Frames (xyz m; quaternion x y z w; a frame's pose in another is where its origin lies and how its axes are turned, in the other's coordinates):
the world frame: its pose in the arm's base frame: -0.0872 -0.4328 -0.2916 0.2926 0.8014 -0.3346 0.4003
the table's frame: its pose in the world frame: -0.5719 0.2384 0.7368 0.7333 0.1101 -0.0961 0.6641
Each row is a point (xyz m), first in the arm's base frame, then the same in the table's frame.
Working: the arm's base frame: its pose in the table's frame: 0.6889 -1.0021 0.1183 0.4476 0.3590 -0.8161 0.0691

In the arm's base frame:
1: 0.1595 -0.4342 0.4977
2: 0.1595 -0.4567 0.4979
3: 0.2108 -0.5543 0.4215
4: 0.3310 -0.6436 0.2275
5: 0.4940 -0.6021 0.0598
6: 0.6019 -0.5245 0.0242
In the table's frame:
1: 0.0674 -0.9731 0.3914
2: 0.0575 -0.9567 0.4032
3: 0.0369 -0.8250 0.3883
4: 0.0593 -0.6088 0.2750
5: 0.0954 -0.4966 0.0689
6: 0.0898 -0.5079 -0.0682

